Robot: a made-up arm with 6 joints.
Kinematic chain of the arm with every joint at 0, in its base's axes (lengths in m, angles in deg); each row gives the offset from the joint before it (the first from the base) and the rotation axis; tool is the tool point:
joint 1: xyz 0 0 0.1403 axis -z
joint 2: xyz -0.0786 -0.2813 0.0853 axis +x
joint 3: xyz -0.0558 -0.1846 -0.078 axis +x
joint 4: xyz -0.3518 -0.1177 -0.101 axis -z
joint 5: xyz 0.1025 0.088 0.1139 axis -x
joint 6: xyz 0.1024 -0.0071 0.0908 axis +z
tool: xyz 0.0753 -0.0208 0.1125
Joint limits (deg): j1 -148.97..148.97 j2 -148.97..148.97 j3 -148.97..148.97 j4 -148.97..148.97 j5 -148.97..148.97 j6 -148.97..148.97
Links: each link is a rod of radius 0.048 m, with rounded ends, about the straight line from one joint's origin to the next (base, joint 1, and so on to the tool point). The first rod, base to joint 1, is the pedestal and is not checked.
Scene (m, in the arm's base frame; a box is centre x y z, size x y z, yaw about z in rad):
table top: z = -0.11
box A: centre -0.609 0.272 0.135 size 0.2 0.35 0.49 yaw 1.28
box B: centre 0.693 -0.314 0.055 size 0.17 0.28 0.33 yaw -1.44
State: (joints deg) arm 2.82 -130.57 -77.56 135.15 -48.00 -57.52
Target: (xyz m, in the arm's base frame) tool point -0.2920 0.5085 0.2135
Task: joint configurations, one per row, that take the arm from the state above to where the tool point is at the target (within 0.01 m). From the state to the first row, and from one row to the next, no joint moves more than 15 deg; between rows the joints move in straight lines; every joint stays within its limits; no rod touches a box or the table.
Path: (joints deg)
1: -2.82 -120.50 -70.15 135.52 -45.25 -45.60
2: -8.45 -110.44 -62.73 135.88 -42.50 -33.67
3: -14.09 -100.37 -55.32 136.25 -39.75 -21.75
4: -19.72 -90.30 -47.90 136.61 -37.00 -9.82
5: -7.65 -92.11 -45.32 129.02 -40.05 -19.97
6: 4.42 -93.92 -42.74 121.43 -43.11 -30.12
7: 16.49 -95.72 -40.15 113.84 -46.16 -40.27
8: 28.56 -97.53 -37.57 106.25 -49.21 -50.42
9: 40.05 -112.12 -49.94 100.03 -38.94 -50.13
10: 51.54 -126.71 -62.30 93.80 -28.66 -49.85

